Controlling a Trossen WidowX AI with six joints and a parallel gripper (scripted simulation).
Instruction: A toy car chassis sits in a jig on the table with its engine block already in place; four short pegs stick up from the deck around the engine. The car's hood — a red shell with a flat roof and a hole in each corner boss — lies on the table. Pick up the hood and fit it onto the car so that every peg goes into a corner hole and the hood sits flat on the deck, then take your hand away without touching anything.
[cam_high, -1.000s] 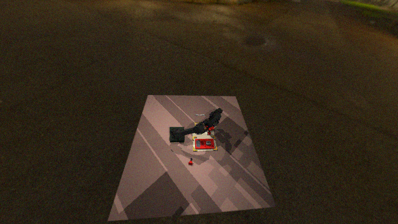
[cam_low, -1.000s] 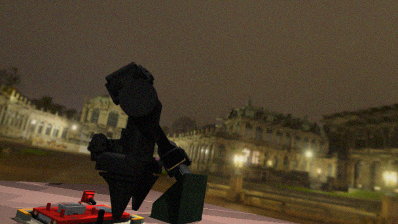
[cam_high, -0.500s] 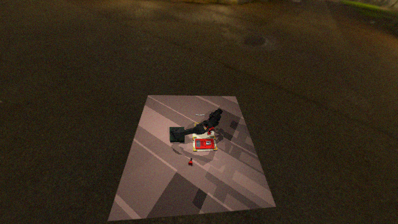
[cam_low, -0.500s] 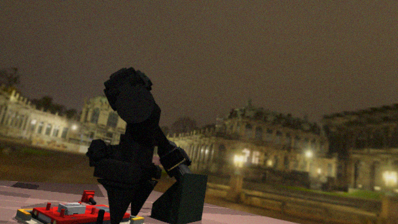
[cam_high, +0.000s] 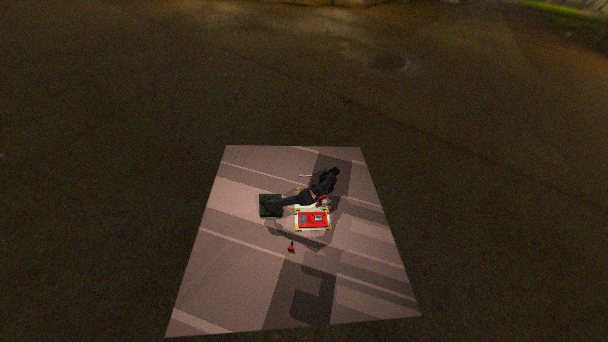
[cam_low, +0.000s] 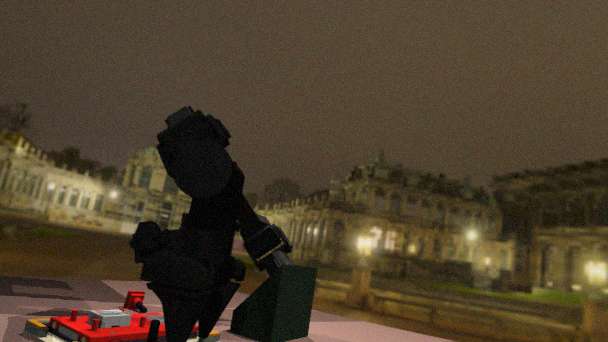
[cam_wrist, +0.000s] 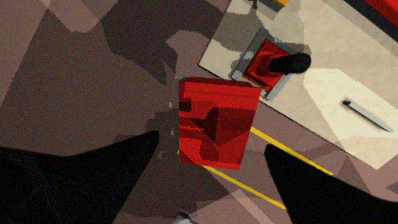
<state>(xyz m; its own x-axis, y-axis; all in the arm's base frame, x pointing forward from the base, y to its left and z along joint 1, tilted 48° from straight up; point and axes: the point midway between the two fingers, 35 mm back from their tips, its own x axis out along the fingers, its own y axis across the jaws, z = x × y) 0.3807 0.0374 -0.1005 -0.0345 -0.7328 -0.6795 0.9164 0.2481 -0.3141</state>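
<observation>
Now: gripper tip 30 mm above the red hood. From my gripper tip the other things lie so: small grey tool (100 mm behind, 190 mm to the left, 50 mm below); grey engine block (40 mm behind, 200 mm to the right, 30 mm below).
</observation>
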